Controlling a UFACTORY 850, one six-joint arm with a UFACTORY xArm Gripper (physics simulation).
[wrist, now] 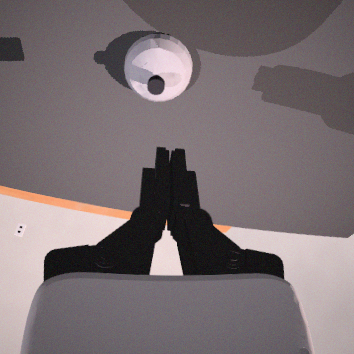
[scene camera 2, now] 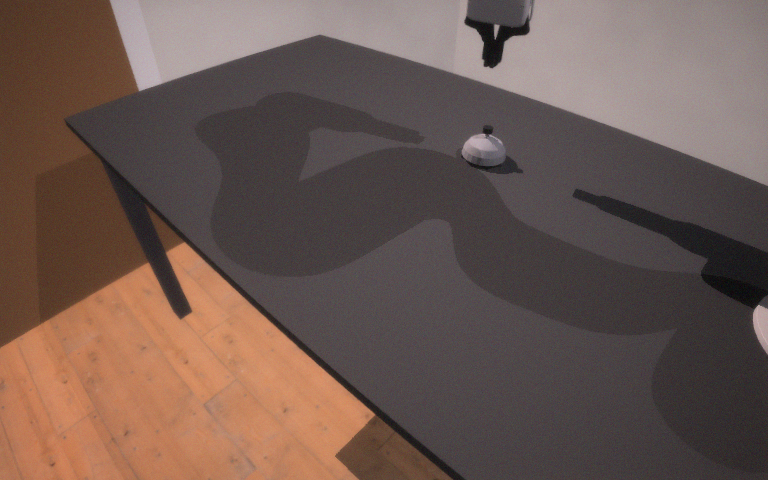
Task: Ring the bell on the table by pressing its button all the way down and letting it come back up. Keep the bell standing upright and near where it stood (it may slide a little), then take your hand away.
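Note:
A white dome-shaped bell stands upright on the dark table. Its black button sticks up from the top of the dome. My gripper is shut, with its black fingertips together and nothing between them. In the scene view it hangs well above the bell, with a wide gap between the fingertips and the button. In the wrist view the fingertips show below the bell and apart from it.
Shadows of the arm lie across the table around the bell. Part of a white rounded object shows at the right edge of the scene view. The table's far edge runs behind the bell, with a pale wall beyond it.

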